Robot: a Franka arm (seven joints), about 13 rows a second.
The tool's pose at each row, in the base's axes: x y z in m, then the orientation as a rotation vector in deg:
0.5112, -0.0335, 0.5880, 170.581, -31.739, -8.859
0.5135, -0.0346, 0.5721, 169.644, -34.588, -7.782
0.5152, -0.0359, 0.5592, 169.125, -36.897, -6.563
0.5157, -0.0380, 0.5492, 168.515, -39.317, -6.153
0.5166, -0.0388, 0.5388, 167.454, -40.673, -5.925
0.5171, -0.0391, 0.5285, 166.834, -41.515, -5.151
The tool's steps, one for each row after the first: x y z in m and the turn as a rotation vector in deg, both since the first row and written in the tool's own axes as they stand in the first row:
0.0038, -0.0018, 0.0155, -0.211, 0.638, 2.016
0.0069, -0.0028, 0.0282, -0.083, 1.341, 3.623
0.0089, -0.0023, 0.0382, -0.047, 1.513, 5.285
0.0109, -0.0032, 0.0485, -0.697, 1.710, 6.361
0.0123, -0.0044, 0.0586, -0.999, 2.241, 7.049

